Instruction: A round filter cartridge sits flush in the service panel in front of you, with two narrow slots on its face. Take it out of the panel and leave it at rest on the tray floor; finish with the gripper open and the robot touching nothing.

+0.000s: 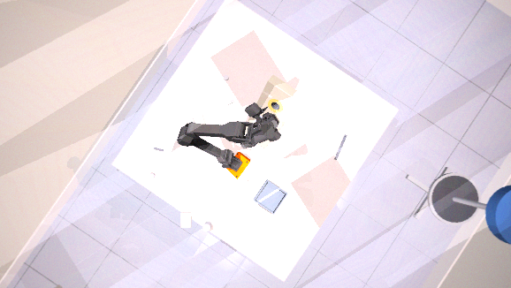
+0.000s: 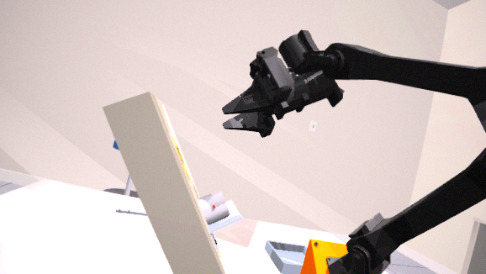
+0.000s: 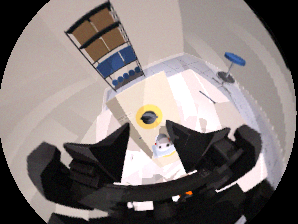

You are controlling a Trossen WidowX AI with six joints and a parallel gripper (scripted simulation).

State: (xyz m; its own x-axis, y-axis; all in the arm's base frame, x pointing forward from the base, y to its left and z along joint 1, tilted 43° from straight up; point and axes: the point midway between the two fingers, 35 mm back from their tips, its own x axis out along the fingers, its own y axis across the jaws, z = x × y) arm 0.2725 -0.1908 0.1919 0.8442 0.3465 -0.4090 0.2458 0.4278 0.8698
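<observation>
Right now the round filter cartridge is 140 mm below my gripper tip and 30 mm behind it. Also, from my gripper tip: grey tray 380 mm behind, 350 mm below, 270 mm to the right.
</observation>
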